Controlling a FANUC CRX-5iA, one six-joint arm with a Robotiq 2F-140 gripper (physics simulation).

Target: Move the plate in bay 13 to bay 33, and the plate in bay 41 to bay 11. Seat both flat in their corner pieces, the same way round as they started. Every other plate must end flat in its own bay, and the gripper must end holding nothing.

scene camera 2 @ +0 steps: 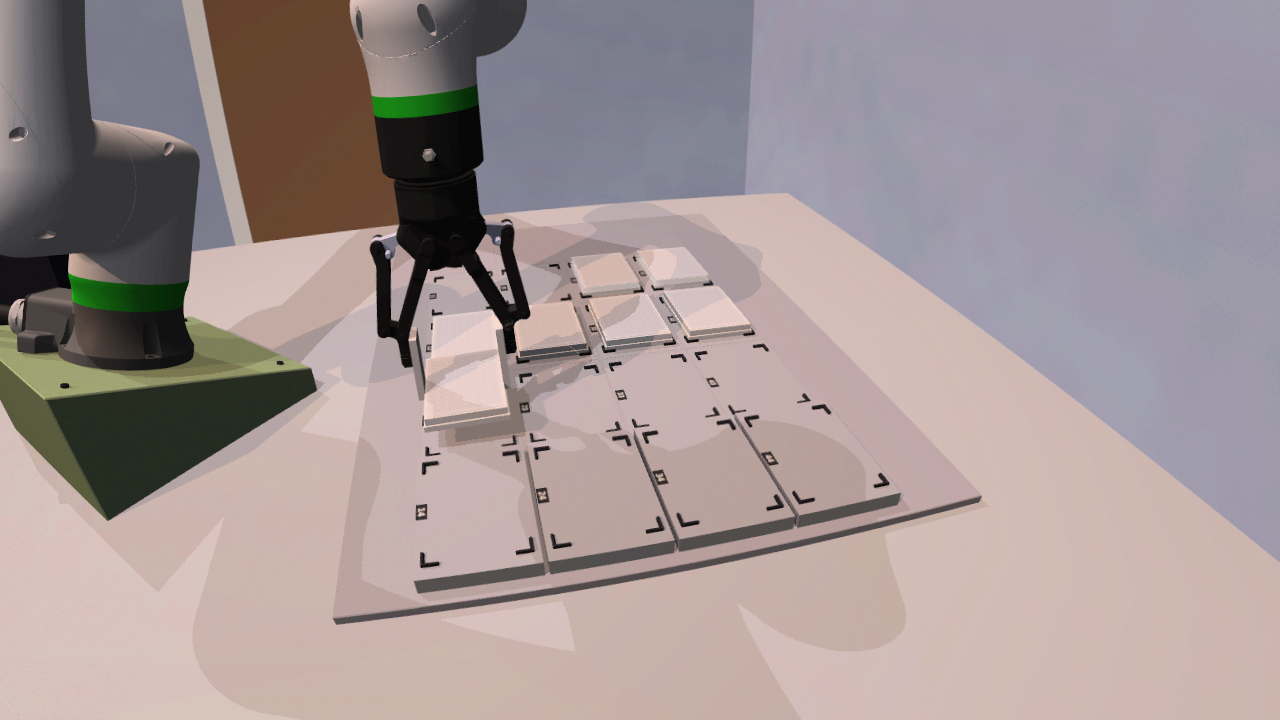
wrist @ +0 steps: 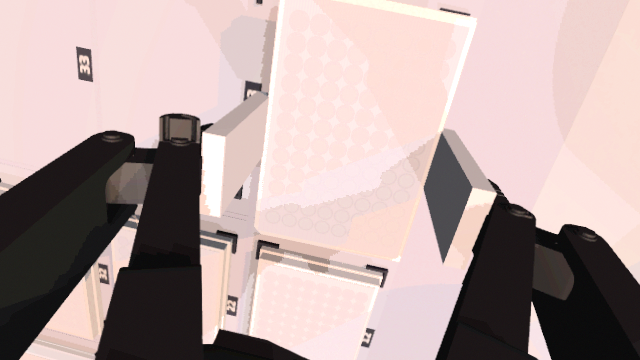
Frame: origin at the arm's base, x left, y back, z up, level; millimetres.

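Where they show: gripper, fingertip midpoint: (scene camera 2: 464, 387) (wrist: 349, 139); arm's base, link origin: (scene camera 2: 127, 353).
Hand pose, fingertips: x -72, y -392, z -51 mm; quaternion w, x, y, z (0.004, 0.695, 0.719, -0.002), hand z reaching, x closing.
Note:
Each offset is from my fingertips to the top centre of the thing. "spot": to the spot under its first point. Level surfaces: height alone.
A pale plate {dy +0, dx -1, dz +10 mm} (scene camera 2: 467, 392) (wrist: 345, 110) with round wells is held level a little above bay 13, its shadow falling below it. My gripper (scene camera 2: 461, 358) (wrist: 349, 139) is shut on it, one finger pad at each long side. The plate in bay 41 {spot: dy -313, dx +318, dz -21 mm} (scene camera 2: 674, 266) lies flat in the far right corner of the grid. Bay 33 {spot: dy -209, dx +0, dz -35 mm} (scene camera 2: 657, 392) (wrist: 55, 110) holds no plate; its label shows in both views. Bay 11, at the far left, is partly hidden behind the gripper.
Plates lie in bay 12 {spot: dy +6, dx +163, dz -21 mm} (scene camera 2: 462, 334) (wrist: 312, 305), bay 22 {spot: dy -109, dx +152, dz -21 mm} (scene camera 2: 552, 328), bay 32 {spot: dy -212, dx +155, dz -21 mm} (scene camera 2: 631, 319), bay 42 {spot: dy -318, dx +159, dz -21 mm} (scene camera 2: 708, 310) and bay 31 {spot: dy -205, dx +314, dz -21 mm} (scene camera 2: 605, 273). The row nearest the camera has no plates. The green robot base (scene camera 2: 205, 402) stands left of the board {dz -35 mm} (scene camera 2: 375, 573).

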